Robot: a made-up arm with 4 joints.
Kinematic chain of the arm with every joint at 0, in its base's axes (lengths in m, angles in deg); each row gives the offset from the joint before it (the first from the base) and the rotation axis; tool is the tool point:
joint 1: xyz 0 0 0.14 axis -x
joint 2: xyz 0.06 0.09 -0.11 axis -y
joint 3: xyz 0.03 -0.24 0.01 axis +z
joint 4: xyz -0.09 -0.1 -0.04 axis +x
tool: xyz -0.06 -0.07 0
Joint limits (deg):
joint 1: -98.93..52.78
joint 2: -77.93..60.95
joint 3: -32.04..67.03
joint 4: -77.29..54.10
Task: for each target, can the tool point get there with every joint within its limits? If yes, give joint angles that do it. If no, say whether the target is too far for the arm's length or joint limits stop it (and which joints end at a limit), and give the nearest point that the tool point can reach.
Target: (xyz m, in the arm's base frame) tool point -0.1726 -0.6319 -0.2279
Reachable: no: too far | nearest point 0.0067 -0.3618 -0.0706 | short by 0.360 m
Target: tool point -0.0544 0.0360 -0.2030
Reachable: yes | joints -62.92 37.77 -7.05 -33.13
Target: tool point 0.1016 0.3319 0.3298
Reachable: no: joint limits stop it (at a limit: joint 1, joint 2, joint 3, joint 4) | nearest point 0.0523 0.3283 -0.0007 | short by 0.334 m
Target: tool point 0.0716 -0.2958 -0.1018
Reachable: yes | joints -24.18 20.70 39.08 -30.73
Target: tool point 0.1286 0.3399 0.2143
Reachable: no: joint limits stop it (at a limit: joint 1, joint 2, joint 3, joint 4) | nearest point 0.0523 0.3283 -0.0007 | short by 0.228 m
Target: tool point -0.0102 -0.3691 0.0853
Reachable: yes | joints 7.61 -41.74 18.94 9.54
